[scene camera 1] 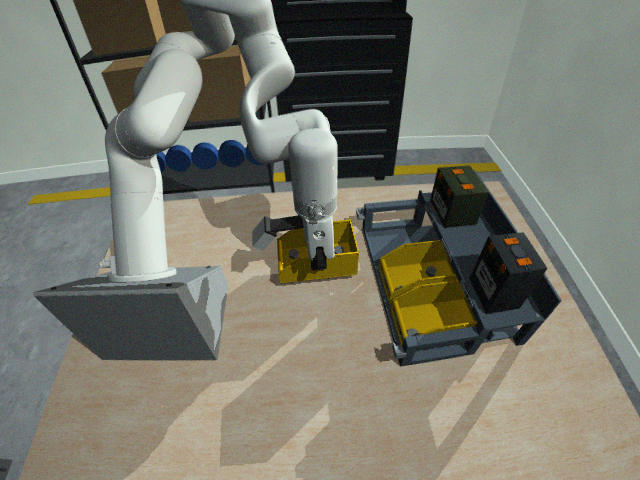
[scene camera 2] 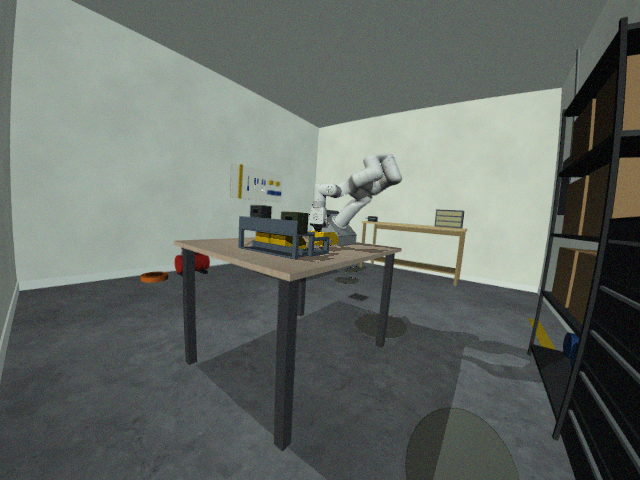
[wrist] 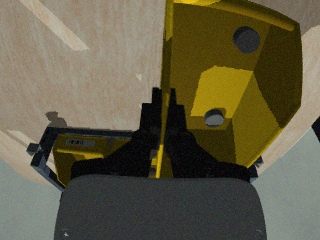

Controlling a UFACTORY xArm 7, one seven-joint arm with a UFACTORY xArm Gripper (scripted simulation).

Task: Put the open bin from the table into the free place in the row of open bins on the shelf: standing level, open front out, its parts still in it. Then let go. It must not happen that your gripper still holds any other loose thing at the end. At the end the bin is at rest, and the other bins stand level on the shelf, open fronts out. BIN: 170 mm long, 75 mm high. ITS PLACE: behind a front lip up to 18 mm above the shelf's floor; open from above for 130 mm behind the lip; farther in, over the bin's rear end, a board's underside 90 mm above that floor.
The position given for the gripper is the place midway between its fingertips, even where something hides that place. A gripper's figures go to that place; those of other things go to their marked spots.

Scene:
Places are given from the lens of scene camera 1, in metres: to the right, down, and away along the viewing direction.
gripper (scene camera 1: 318,266): 0.00, 0.06, 0.74
yellow bin (scene camera 1: 344,264): 0.05, 0.05, 0.74
yellow bin (scene camera 1: 407,263): 0.20, 0.06, 0.81
yellow bin (scene camera 1: 435,307): 0.25, 0.14, 0.73

